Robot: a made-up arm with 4 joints.
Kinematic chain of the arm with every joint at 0, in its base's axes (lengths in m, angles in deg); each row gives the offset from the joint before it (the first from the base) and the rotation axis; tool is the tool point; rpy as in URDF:
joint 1: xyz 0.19 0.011 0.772 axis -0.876 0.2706 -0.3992
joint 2: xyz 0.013 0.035 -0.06 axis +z
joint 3: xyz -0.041 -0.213 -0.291 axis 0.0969 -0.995 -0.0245
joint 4: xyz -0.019 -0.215 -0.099 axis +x
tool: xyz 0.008 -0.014 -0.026 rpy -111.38 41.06 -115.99
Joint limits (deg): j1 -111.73..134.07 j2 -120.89..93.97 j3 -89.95..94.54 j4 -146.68..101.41
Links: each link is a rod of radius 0.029 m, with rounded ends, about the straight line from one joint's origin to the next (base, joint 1, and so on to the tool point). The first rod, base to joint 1, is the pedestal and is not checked.
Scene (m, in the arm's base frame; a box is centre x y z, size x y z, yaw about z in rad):
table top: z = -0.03
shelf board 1: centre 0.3 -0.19 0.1 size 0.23 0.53 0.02 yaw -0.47
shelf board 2: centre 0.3 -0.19 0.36 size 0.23 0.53 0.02 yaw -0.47
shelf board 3: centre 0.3 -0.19 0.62 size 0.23 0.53 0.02 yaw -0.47
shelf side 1: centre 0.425 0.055 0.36 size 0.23 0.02 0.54 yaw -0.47
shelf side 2: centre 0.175 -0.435 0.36 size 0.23 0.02 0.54 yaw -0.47
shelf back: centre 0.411 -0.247 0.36 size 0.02 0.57 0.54 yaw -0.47
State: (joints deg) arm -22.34 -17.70 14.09 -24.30
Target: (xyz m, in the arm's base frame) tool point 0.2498 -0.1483 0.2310
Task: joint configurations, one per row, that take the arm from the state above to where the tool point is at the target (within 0.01 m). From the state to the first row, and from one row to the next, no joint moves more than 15 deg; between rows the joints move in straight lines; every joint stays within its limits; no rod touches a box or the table.
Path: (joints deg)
1: -24.44 -19.11 28.76 -20.98
2: -26.53 -20.51 43.42 -17.67
3: -28.63 -21.92 58.09 -14.35
4: -30.73 -23.33 72.75 -11.04
5: -32.83 -24.74 87.42 -7.72

